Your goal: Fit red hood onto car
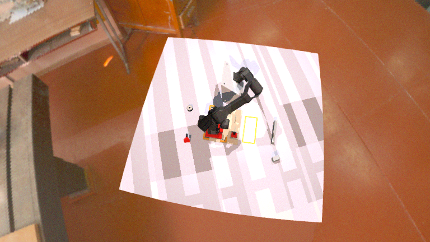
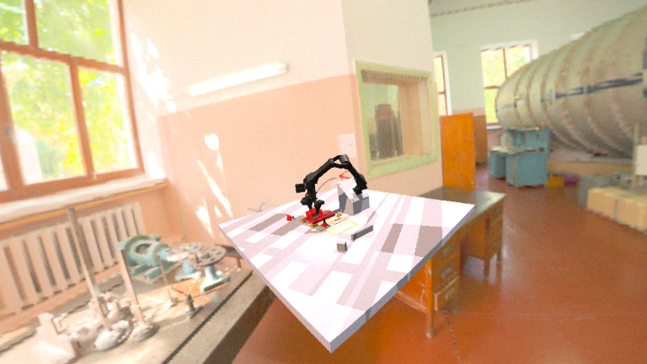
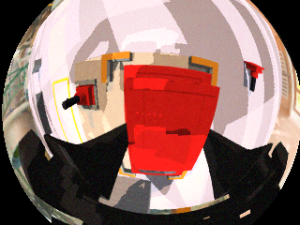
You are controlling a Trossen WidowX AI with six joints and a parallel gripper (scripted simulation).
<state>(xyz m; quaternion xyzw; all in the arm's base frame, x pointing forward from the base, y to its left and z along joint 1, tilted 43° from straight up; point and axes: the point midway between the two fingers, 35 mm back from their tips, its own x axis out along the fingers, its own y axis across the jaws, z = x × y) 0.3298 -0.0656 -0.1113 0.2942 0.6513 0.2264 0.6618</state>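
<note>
Right now the beige jig is 40 mm behind my gripper tip, 40 mm to the left of it and 40 mm below it. Also, from my gripper tip: grey bar 390 mm to the left, 40 mm below; red hood 10 mm above; white ring 140 mm behind, 190 mm to the right, 50 mm below.
</note>
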